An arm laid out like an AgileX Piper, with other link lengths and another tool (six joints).
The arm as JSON. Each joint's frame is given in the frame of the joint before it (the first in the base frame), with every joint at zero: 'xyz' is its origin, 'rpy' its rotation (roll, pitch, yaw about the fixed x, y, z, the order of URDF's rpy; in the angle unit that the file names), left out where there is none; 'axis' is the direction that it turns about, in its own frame. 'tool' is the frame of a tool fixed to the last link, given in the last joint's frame.
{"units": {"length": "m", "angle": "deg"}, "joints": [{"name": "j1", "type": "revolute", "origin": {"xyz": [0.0, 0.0, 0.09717]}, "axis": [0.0, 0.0, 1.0]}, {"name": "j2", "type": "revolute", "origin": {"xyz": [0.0, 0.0, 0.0], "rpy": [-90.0, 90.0, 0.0]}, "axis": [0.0, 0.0, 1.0]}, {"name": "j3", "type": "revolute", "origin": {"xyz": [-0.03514, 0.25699, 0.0], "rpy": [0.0, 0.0, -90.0]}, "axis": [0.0, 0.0, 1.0]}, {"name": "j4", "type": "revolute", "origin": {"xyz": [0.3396, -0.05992, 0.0], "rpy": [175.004, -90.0, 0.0]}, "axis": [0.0, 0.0, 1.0]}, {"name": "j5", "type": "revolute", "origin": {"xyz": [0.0, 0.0, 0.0], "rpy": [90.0, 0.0, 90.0]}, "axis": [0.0, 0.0, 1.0]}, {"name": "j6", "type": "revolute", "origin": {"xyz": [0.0, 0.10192, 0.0], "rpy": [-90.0, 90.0, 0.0]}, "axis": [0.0, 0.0, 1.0]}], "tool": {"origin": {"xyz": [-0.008, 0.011, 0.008], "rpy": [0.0, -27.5, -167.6]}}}
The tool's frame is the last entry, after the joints.
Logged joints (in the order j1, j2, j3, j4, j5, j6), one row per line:
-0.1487 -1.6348 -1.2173 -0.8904 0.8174 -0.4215
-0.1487 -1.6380 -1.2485 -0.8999 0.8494 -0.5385
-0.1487 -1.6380 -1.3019 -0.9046 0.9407 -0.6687
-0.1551 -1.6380 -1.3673 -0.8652 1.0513 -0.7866
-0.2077 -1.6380 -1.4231 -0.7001 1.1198 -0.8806
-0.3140 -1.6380 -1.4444 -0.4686 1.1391 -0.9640
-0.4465 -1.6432 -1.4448 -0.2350 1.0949 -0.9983
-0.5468 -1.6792 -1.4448 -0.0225 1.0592 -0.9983
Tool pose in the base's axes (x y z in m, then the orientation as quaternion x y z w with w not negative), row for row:
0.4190 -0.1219 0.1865 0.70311 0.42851 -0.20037 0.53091
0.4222 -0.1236 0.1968 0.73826 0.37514 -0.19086 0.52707
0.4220 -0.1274 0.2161 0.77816 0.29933 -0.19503 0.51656
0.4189 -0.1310 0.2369 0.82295 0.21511 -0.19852 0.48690
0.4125 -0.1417 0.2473 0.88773 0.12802 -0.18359 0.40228
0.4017 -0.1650 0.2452 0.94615 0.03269 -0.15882 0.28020
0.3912 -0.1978 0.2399 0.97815 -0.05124 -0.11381 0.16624
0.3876 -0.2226 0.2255 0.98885 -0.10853 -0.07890 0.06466
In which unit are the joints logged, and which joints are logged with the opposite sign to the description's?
The joints are logged in radians. Opposite sign: j2, j6.
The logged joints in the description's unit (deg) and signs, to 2 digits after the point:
-8.52 93.67 -69.75 -51.02 46.83 24.15
-8.52 93.85 -71.53 -51.56 48.67 30.85
-8.52 93.85 -74.59 -51.83 53.90 38.31
-8.89 93.85 -78.34 -49.57 60.24 45.07
-11.90 93.85 -81.54 -40.11 64.16 50.45
-17.99 93.85 -82.76 -26.85 65.27 55.23
-25.58 94.15 -82.78 -13.46 62.73 57.20
-31.33 96.21 -82.78 -1.29 60.69 57.20

